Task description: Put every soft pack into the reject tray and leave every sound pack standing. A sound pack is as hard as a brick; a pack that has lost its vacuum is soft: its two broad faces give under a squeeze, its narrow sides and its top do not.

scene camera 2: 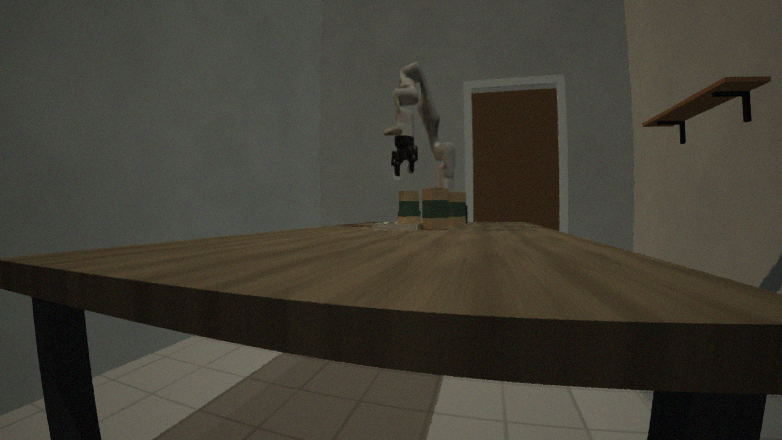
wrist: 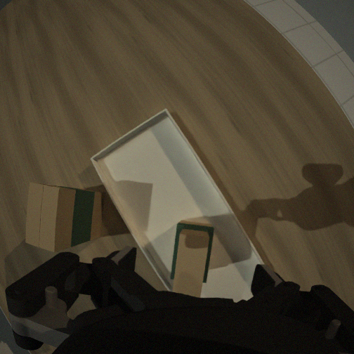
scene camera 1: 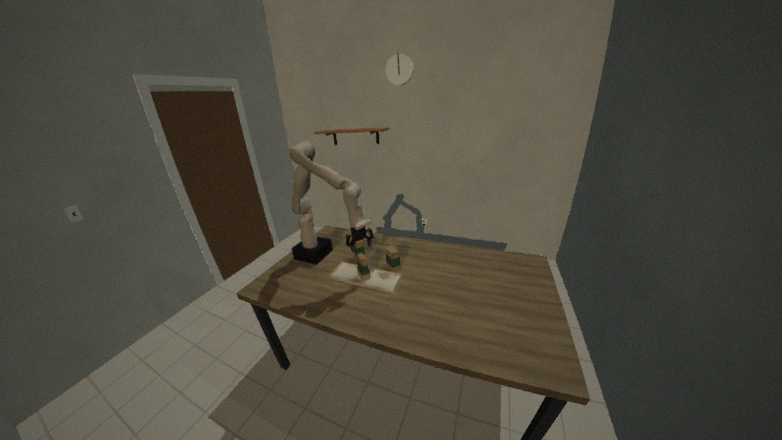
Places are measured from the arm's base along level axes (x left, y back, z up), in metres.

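Pixels of known places: gripper, fingertip midpoint: (scene camera 2: 403, 174) (scene camera 1: 361, 249); arm's base, origin of the base link: (scene camera 1: 311, 244).
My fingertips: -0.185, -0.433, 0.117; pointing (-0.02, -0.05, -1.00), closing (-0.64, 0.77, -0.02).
Observation:
For each thing: its top centre in the pictures, then the offset to it from my fingertips, as dx, dy, dz. Level surfaces: height alone.
- white reject tray, middle of its top: (scene camera 2: 407, 221) (scene camera 1: 364, 274) +0.013, +0.006, -0.185
- tan pack with a green band, middle of its top: (scene camera 2: 408, 191) (scene camera 1: 361, 256) +0.020, +0.013, -0.064
- second such pack, middle of its top: (scene camera 2: 435, 188) (scene camera 1: 392, 249) +0.119, -0.141, -0.067
- third pack, middle of its top: (scene camera 2: 455, 192) (scene camera 1: 357, 239) +0.209, +0.102, -0.067
- wooden table, its level: dz -0.207
The white reject tray (scene camera 1: 383, 282) (scene camera 2: 382, 226) (wrist: 130, 134) lies on the table. A tan pack with a green band (scene camera 1: 363, 269) (scene camera 2: 409, 209) (wrist: 191, 262) stands upright in it. A second such pack (scene camera 1: 392, 259) (scene camera 2: 435, 209) (wrist: 64, 218) stands on the table beside the tray's long side. A third pack (scene camera 1: 359, 247) (scene camera 2: 457, 209) stands further back toward the base, partly hidden in both scene views. My gripper (scene camera 1: 360, 245) (scene camera 2: 404, 172) (wrist: 194, 270) is open and empty, above the pack in the tray, with clear height between the fingertips and the pack's top. Softness cannot be seen.
The robot's black base (scene camera 1: 311, 250) stands at the back left of the wooden table (scene camera 1: 464, 306) (scene camera 2: 437, 273). The second pack stands close to the tray. A wall shelf (scene camera 1: 352, 130) (scene camera 2: 710, 98) hangs above and behind the table.

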